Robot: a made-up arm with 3 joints. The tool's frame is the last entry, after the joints. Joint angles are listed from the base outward. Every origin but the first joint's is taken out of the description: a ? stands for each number. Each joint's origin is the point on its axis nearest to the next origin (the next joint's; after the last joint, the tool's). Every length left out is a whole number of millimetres.
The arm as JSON. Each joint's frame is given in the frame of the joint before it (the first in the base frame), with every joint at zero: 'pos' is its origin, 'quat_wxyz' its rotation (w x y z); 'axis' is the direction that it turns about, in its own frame. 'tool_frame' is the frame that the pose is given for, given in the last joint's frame.
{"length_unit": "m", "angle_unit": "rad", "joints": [
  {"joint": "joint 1", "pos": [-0.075, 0.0, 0.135], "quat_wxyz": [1.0, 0.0, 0.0, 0.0], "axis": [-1.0, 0.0, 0.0]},
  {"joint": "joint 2", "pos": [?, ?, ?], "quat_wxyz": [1.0, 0.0, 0.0, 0.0], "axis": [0.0, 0.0, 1.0]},
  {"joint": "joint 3", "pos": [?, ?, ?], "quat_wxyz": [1.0, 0.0, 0.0, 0.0], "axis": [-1.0, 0.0, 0.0]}
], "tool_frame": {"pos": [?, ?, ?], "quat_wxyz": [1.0, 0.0, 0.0, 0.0]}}
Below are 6 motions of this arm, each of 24 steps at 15 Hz.
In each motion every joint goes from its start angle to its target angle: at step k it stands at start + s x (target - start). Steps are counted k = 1, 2, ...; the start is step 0. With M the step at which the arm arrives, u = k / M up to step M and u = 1 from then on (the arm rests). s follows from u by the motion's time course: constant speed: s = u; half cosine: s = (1 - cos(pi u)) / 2; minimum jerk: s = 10 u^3 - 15 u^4 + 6 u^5.
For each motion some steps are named. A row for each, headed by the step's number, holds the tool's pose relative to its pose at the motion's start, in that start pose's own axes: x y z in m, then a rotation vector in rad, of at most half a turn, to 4 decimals.
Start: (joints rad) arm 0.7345 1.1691 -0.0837
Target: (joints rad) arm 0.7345 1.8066 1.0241
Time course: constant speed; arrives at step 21
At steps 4, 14, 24:
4: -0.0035 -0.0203 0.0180 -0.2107 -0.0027 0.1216
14: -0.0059 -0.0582 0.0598 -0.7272 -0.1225 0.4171
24: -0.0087 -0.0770 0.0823 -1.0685 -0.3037 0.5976

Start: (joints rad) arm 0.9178 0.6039 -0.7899
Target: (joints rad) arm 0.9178 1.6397 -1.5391
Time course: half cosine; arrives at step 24
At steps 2, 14, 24:
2: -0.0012 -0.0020 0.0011 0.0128 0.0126 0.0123
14: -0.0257 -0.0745 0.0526 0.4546 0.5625 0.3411
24: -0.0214 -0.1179 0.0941 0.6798 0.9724 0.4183

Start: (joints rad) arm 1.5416 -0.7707 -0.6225
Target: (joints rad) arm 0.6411 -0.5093 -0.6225
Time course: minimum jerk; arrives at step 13
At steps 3, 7, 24:
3: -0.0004 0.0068 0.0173 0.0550 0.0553 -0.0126
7: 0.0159 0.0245 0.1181 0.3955 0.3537 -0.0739
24: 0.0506 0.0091 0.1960 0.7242 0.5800 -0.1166

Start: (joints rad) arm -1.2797 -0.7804 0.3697
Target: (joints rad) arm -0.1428 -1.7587 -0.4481
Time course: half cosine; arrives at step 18
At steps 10, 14, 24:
10: 0.0690 0.1319 -0.1662 0.1274 -0.5137 -0.6219
14: 0.1597 0.1447 -0.2360 0.2641 -0.9581 -0.7942
24: 0.2008 0.1397 -0.2524 0.3266 -1.1582 -0.8219

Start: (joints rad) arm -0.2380 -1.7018 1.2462
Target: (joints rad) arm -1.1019 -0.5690 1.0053
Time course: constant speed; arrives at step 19
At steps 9, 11, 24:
9: 0.0548 -0.1171 -0.0611 0.1665 -0.3385 0.5783
11: 0.0794 -0.1379 -0.0756 0.2313 -0.4016 0.7089
24: 0.2033 -0.1763 -0.1364 0.5866 -0.6065 1.2120

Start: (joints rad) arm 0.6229 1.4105 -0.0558
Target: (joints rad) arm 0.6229 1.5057 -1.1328
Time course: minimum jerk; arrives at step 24
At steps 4, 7, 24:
4: -0.0001 -0.0002 -0.0029 0.0382 0.0003 0.0034
7: -0.0006 -0.0003 -0.0123 0.1640 0.0020 0.0144
24: -0.0078 0.0303 -0.0632 1.0762 0.0560 0.0828

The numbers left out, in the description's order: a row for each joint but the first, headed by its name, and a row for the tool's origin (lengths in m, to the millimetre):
joint 2: 0.0 0.081 0.057
joint 3: -0.168 0.116 0.0
tool: 0.0 -0.077 -0.007

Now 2 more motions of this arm.
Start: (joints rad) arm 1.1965 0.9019 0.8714
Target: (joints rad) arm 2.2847 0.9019 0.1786
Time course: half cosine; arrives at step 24
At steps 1, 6, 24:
1: 0.0004 0.0002 0.0001 0.0001 0.0024 0.0028
6: 0.0133 0.0069 0.0011 0.0025 0.0852 0.0914
24: 0.0555 0.0586 -0.0208 -0.0236 0.7237 0.4192

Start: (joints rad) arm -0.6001 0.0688 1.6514
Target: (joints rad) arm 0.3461 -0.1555 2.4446
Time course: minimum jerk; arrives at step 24
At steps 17, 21, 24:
17: 0.0342 0.2345 0.1008 -1.4735 0.1847 0.0571
21: 0.0399 0.2809 0.0899 -1.7093 0.2184 0.0636
24: 0.0405 0.2863 0.0881 -1.7371 0.2225 0.0644

